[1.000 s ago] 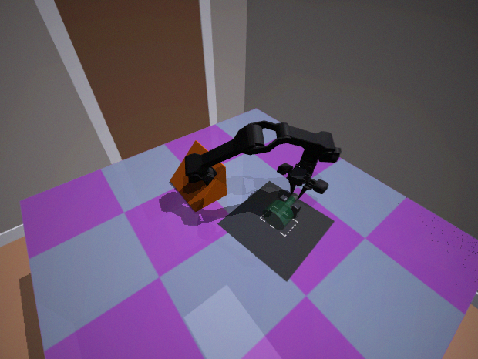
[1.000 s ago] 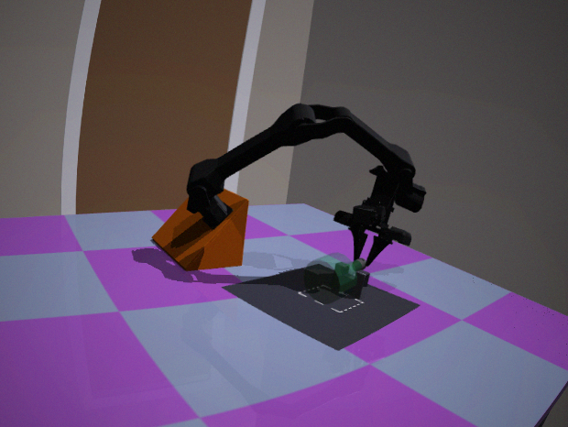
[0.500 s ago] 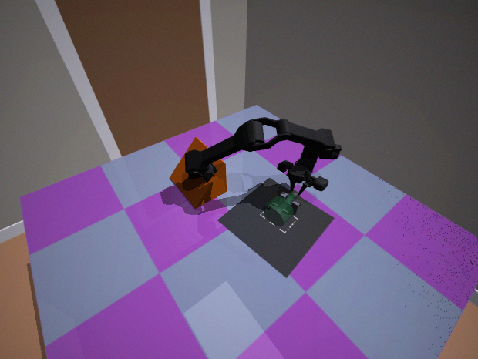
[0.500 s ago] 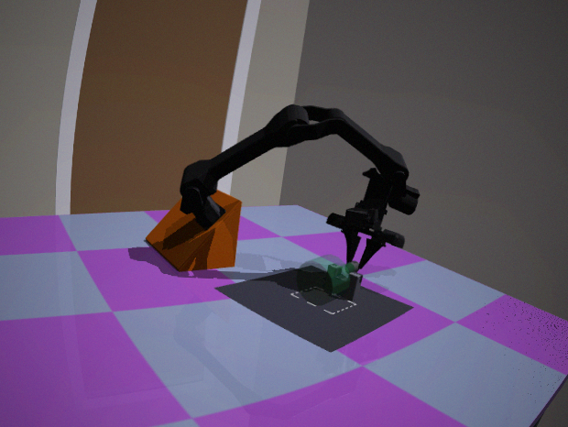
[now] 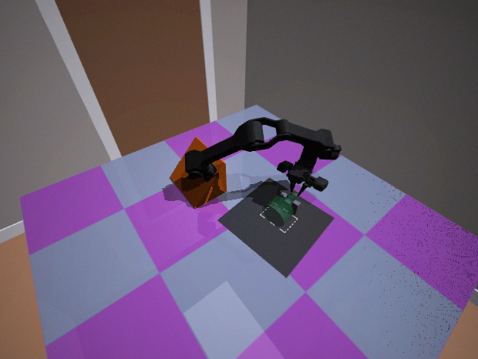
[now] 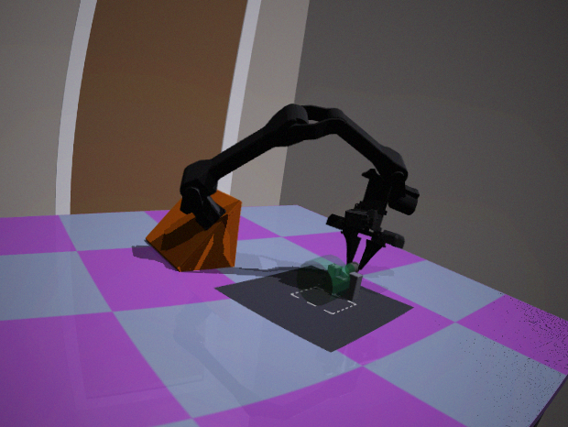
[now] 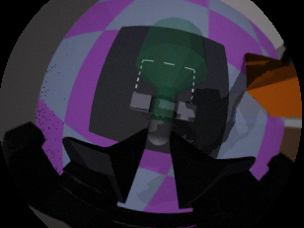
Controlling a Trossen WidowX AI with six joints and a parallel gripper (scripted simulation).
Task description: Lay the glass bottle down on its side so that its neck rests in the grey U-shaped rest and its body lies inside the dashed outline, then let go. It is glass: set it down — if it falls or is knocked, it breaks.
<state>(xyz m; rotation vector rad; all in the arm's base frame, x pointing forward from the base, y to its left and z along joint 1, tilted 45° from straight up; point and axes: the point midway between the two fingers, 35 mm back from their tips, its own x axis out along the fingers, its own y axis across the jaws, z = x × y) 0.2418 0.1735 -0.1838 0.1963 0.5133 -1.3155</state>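
Now: gripper tip 5 cm to the left of the green glass bottle and 1 cm short of it. Also, from my gripper tip: dark mat 11 cm to the right, 6 cm below, 2 cm ahead.
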